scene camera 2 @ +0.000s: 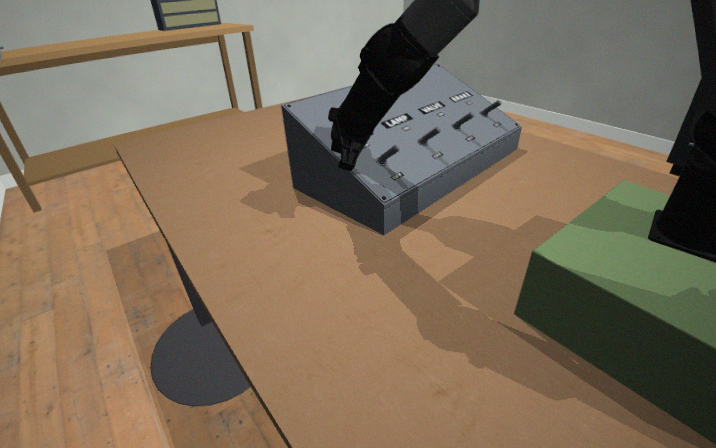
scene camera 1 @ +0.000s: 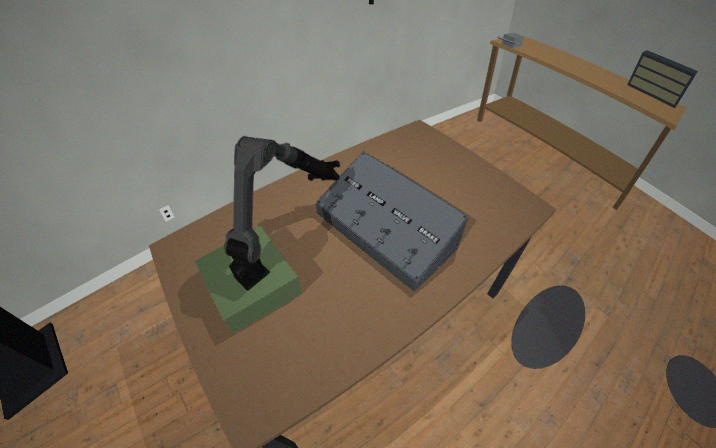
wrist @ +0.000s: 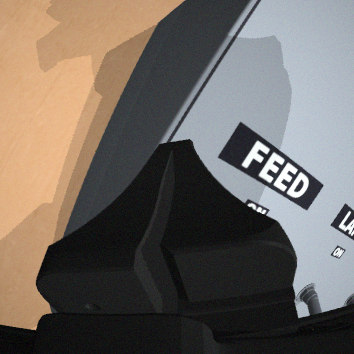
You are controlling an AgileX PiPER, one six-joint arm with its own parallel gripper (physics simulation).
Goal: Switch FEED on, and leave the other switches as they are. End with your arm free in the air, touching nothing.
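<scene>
The grey sloped switch panel (scene camera 1: 401, 184) (scene camera 2: 330, 105) (wrist: 320, 90) stands on the table. The FEED lever (scene camera 1: 336, 199) (scene camera 2: 389, 154) leans the same way as the LAMP lever (scene camera 1: 360, 213) (scene camera 2: 428, 137), VALVE lever (scene camera 1: 384, 232) (scene camera 2: 463, 122) and BRAKE lever (scene camera 1: 411, 253) (scene camera 2: 491, 108). My gripper (scene camera 1: 337, 172) (scene camera 2: 346, 165) (wrist: 178, 161) is shut and empty, beside the panel's left edge near the FEED label (scene camera 1: 352, 183) (wrist: 271, 166). Whether it touches the panel cannot be told. In the wrist view, the gripper hides part of the FEED column and its lever does not show clearly.
The arm stands on a green block (scene camera 1: 264, 306) (scene camera 2: 607, 311) on the brown table (scene camera 1: 337, 364) (scene camera 2: 327, 327). A wooden workbench (scene camera 1: 580, 68) (scene camera 2: 121, 42) stands beyond it. The LAMP, VALVE and BRAKE levers stick out along the panel's lower half.
</scene>
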